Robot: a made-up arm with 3 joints. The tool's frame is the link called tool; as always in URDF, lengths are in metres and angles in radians. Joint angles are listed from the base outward. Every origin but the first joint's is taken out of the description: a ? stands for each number. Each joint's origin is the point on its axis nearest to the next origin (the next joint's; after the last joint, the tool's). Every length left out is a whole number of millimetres.
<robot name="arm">
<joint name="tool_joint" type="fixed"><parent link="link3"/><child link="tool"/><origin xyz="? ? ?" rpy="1.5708 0 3.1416"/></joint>
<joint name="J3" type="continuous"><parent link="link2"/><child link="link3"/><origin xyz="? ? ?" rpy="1.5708 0 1.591"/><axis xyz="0 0 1"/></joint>
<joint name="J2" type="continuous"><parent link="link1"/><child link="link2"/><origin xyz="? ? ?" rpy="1.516 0 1.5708"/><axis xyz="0 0 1"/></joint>
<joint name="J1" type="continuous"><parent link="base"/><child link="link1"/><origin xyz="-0.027 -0.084 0.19" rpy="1.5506 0.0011 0.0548"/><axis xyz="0 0 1"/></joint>
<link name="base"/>
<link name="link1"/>
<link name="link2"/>
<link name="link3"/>
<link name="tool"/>
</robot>
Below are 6 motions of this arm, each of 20 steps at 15 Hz.
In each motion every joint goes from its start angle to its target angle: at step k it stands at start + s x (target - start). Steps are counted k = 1, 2, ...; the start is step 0. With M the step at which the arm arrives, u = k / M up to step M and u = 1 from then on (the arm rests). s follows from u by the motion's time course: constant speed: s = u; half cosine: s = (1 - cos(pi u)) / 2; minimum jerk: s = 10 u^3 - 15 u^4 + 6 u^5.
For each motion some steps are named. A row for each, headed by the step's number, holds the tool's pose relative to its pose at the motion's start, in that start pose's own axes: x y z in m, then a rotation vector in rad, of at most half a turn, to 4 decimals.
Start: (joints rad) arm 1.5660 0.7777 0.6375
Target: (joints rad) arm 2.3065 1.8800 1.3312
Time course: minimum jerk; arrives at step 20
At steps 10, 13, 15, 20:
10: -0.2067 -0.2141 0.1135 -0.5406 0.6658 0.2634
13: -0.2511 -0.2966 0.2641 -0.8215 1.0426 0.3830
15: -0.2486 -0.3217 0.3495 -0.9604 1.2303 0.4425
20: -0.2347 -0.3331 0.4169 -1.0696 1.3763 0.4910

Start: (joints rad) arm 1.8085 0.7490 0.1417
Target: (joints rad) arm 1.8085 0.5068 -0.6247
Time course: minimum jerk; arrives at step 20
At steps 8, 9, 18, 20:
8: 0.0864 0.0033 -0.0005 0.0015 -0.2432 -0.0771
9: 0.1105 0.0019 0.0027 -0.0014 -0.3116 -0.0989
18: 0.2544 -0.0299 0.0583 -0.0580 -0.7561 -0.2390
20: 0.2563 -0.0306 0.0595 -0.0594 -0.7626 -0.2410

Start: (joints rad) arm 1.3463 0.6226 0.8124
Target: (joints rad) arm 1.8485 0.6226 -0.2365
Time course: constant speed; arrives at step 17
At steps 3, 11, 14, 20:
3: 0.0437 -0.0176 -0.0063 -0.0565 -0.1320 -0.0431
11: 0.1524 -0.0821 0.0098 -0.2412 -0.4804 -0.1033
14: 0.1882 -0.1080 0.0283 -0.3195 -0.6083 -0.1031
20: 0.2207 -0.1321 0.0528 -0.4002 -0.7340 -0.0893

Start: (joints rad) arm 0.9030 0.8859 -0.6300
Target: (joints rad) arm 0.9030 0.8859 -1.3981
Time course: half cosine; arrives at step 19
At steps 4, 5, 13, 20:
4: 0.0256 0.0000 -0.0027 0.0000 -0.0810 0.0000
5: 0.0392 0.0000 -0.0033 0.0000 -0.1239 0.0000
13: 0.1836 0.0000 0.0281 0.0000 -0.5941 0.0000
20: 0.2311 0.0000 0.0562 0.0000 -0.7681 0.0000

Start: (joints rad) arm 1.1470 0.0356 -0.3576
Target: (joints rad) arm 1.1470 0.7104 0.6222
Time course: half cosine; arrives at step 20
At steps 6, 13, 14, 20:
6: -0.0776 -0.0054 0.0214 0.0354 0.2016 0.1348
13: -0.2272 -0.1019 0.1188 0.0007 0.6977 0.5009
14: -0.2386 -0.1210 0.1343 -0.0172 0.7588 0.5489
20: -0.2595 -0.1853 0.1844 -0.0926 0.9411 0.6955

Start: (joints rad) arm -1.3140 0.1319 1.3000
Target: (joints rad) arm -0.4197 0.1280 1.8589
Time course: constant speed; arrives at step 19
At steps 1, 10, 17, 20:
1: -0.0078 -0.0026 0.0006 -0.0141 0.0365 -0.0443
10: -0.0697 0.0092 0.0219 -0.0813 0.3595 -0.4606
17: -0.0888 0.0541 0.0505 -0.0578 0.5930 -0.8009
20: -0.0871 0.0702 0.0593 -0.0384 0.6549 -0.8999

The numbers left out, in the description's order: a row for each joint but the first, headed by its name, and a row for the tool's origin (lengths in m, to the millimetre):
tool: 0.046 -0.314 0
J3: 0.121 0.036 0
J2: -0.006 -0.031 0

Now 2 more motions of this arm.
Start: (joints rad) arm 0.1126 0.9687 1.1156
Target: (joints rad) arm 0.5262 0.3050 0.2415
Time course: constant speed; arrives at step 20
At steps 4, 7, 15, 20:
4: 0.0444 0.0324 0.0112 0.0840 -0.1087 -0.1089
7: 0.0820 0.0476 0.0225 0.1308 -0.1935 -0.2046
15: 0.1885 0.0402 0.0591 0.1761 -0.4293 -0.5030
20: 0.2473 -0.0019 0.0838 0.1391 -0.5800 -0.7087

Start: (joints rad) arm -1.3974 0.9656 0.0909
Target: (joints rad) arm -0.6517 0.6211 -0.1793
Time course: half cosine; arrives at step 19
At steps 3, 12, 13, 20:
3: -0.0045 -0.0060 0.0008 -0.0236 0.0209 -0.0203
12: -0.0508 -0.0859 0.0180 -0.3382 0.2110 -0.2050
13: -0.0559 -0.0967 0.0216 -0.3806 0.2290 -0.2210
20: -0.0716 -0.1323 0.0360 -0.5206 0.2806 -0.2621

